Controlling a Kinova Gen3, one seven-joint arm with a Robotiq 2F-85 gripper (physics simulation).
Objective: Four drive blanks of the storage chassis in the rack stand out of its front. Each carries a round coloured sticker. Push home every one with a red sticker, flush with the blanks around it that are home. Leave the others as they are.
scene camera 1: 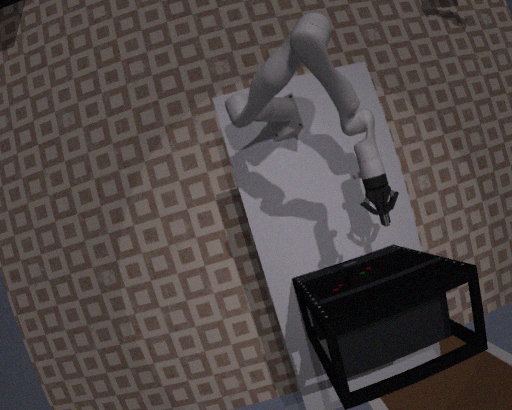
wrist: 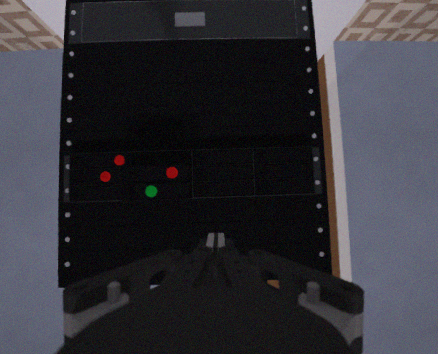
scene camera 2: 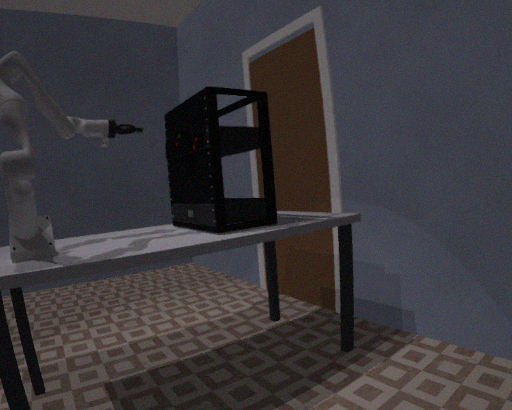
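Note:
The rack's storage chassis (wrist: 222, 172) spans its dark front. On its left part in the wrist view are a red sticker (wrist: 119, 160) (scene camera 1: 340, 286) (scene camera 2: 194, 147), a second red sticker (wrist: 105, 176) (scene camera 1: 336, 290) (scene camera 2: 196, 139), a third red sticker (wrist: 172, 172) (scene camera 1: 368, 268) (scene camera 2: 176, 144) and a green sticker (wrist: 151, 191) (scene camera 1: 362, 273) (scene camera 2: 179, 136). The blanks' edges are too dark to tell how far each stands out. My gripper (scene camera 1: 385, 222) (scene camera 2: 141, 130) (wrist: 216, 243) is shut and empty, apart from the rack, in front of its face.
The black open-framed rack (scene camera 1: 479, 310) (scene camera 2: 267, 150) stands on the white table (scene camera 1: 300, 175) (scene camera 2: 320, 220). A grey unit (wrist: 125, 22) (scene camera 2: 205, 214) with a pale label fills its bottom. A brown door (scene camera 2: 290, 125) is behind the rack.

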